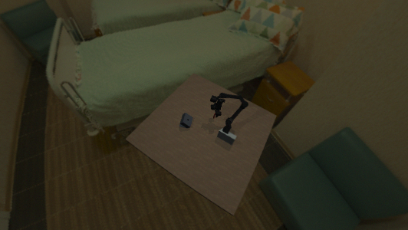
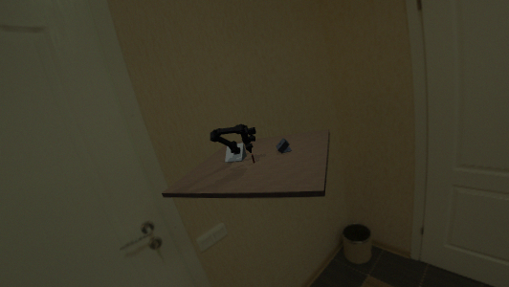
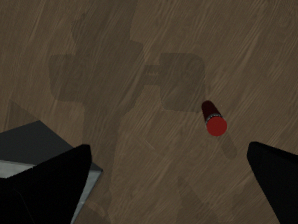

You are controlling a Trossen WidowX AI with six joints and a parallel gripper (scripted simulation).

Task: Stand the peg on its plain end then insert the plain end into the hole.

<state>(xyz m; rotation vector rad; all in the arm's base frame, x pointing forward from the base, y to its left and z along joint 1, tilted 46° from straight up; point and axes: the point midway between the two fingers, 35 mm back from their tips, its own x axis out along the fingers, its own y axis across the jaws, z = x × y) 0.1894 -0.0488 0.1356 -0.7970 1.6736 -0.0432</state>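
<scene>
Now: gripper tip 5 cm above the red peg, 2 cm to the left of it and 2 cm short of it. Also, from my gripper tip: dark blue sloped panel 25 cm ahead, 21 cm to the left, 6 cm below.
</scene>
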